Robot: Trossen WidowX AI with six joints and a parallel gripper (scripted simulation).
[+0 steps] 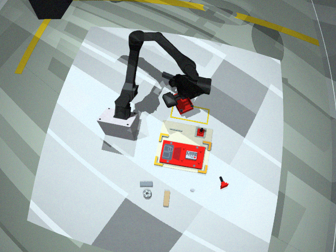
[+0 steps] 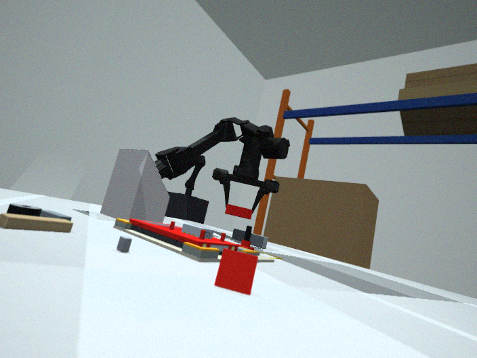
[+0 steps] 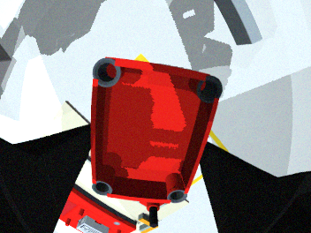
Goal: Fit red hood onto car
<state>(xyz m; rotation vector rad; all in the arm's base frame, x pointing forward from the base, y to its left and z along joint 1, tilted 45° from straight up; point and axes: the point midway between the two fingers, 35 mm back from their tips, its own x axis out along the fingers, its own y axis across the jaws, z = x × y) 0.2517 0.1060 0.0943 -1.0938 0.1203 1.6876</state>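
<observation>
Right now the red hood is 1 cm below my gripper tip. Round my gripper tip: wooden block: 1 cm ahead, 45 cm to the right, 9 cm below; grey engine block: 9 cm ahead, 22 cm to the right, 7 cm below.
</observation>
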